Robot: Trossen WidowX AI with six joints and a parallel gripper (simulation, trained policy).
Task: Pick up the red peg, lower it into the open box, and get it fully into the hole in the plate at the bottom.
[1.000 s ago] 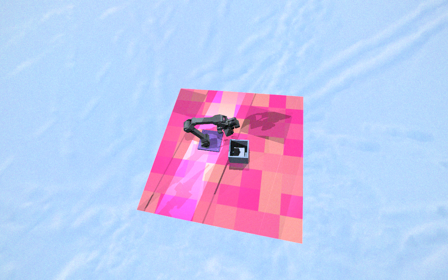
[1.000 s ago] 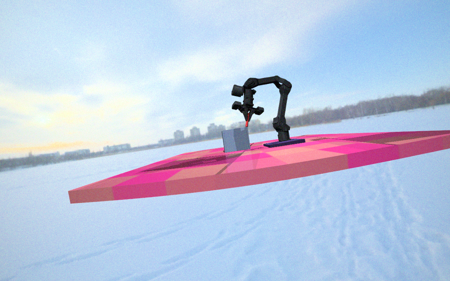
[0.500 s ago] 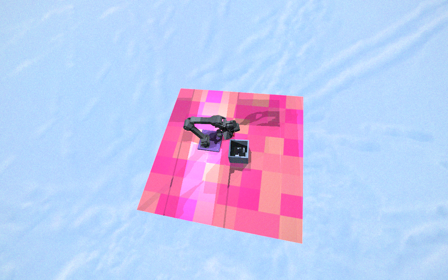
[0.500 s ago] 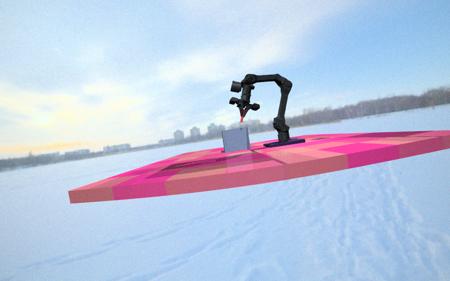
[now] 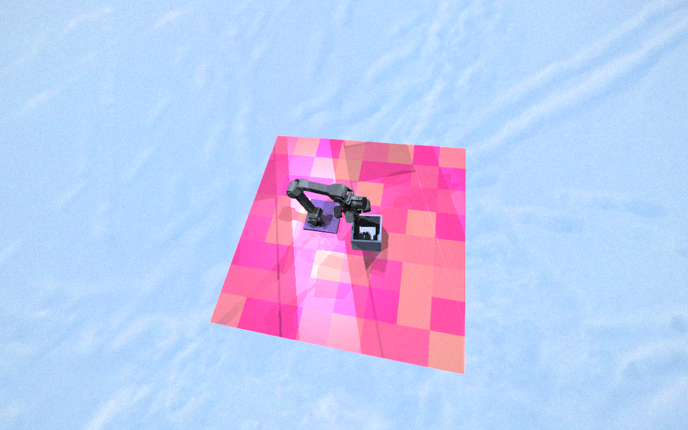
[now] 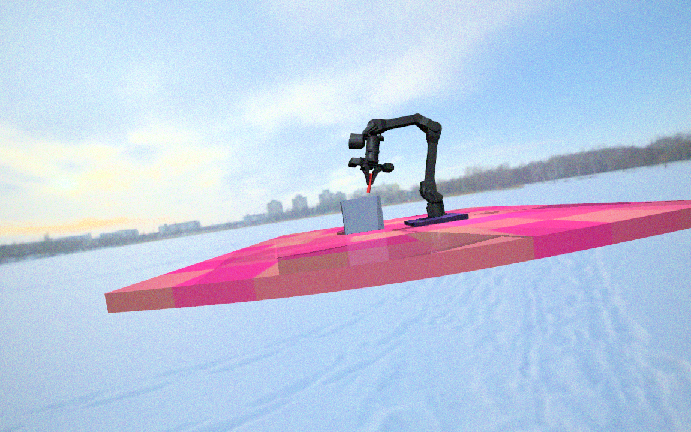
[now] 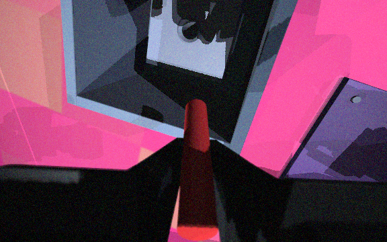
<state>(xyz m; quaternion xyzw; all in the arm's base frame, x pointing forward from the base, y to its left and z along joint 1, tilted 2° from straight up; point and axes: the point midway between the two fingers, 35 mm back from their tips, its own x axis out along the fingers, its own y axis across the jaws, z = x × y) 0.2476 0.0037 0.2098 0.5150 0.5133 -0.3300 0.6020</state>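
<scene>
The pale plate is 60 mm ahead of my gripper tip, 40 mm to the right of it and 140 mm below it. Round my gripper tip: red peg: 10 mm above.
</scene>
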